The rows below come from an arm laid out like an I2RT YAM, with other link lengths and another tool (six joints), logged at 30 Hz.
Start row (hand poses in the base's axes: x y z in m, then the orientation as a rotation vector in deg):
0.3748 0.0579 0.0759 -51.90 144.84 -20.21
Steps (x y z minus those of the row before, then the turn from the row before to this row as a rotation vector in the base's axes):
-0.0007 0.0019 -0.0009 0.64 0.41 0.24
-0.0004 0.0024 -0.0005 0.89 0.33 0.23
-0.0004 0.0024 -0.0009 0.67 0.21 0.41
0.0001 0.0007 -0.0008 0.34 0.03 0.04
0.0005 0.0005 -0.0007 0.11 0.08 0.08
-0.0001 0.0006 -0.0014 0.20 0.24 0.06
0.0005 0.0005 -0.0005 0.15 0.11 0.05
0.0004 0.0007 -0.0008 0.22 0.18 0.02
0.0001 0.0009 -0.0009 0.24 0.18 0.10
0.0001 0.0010 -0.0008 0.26 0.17 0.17
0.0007 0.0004 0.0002 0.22 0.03 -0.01
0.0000 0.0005 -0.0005 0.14 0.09 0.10
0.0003 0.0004 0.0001 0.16 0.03 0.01
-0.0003 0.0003 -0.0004 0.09 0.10 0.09
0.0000 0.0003 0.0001 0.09 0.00 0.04
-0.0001 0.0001 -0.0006 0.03 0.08 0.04
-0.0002 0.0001 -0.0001 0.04 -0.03 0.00
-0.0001 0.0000 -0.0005 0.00 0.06 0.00
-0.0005 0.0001 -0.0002 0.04 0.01 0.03
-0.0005 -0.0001 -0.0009 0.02 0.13 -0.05
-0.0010 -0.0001 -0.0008 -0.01 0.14 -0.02
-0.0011 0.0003 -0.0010 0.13 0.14 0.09
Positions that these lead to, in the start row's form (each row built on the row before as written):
0.3741 0.0598 0.0750 -52.12 145.05 -19.16
0.3737 0.0622 0.0745 -52.20 145.18 -17.81
0.3733 0.0646 0.0736 -52.53 145.11 -16.74
0.3734 0.0653 0.0728 -52.46 145.09 -16.28
0.3739 0.0658 0.0721 -52.55 145.11 -16.08
0.3738 0.0664 0.0707 -52.64 145.28 -15.71
0.3743 0.0669 0.0702 -52.69 145.34 -15.46
0.3747 0.0676 0.0694 -52.70 145.47 -15.10
0.3748 0.0685 0.0685 -52.80 145.56 -14.69
0.3749 0.0695 0.0677 -52.97 145.60 -14.23
0.3756 0.0699 0.0679 -52.89 145.61 -13.94
0.3756 0.0704 0.0674 -52.99 145.63 -13.69
0.3759 0.0708 0.0675 -52.95 145.64 -13.47
0.3756 0.0711 0.0671 -53.06 145.67 -13.29
0.3756 0.0714 0.0672 -53.08 145.64 -13.16
0.3755 0.0715 0.0666 -53.15 145.69 -13.08
0.3753 0.0716 0.0665 -53.12 145.66 -13.04
0.3752 0.0716 0.0660 -53.14 145.71 -13.02
0.3747 0.0717 0.0658 -53.17 145.70 -12.96
0.3742 0.0716 0.0649 -53.14 145.84 -12.90
0.3732 0.0715 0.0641 -53.17 145.98 -12.86
0.3721 0.0718 0.0631 -53.28 146.05 -12.61

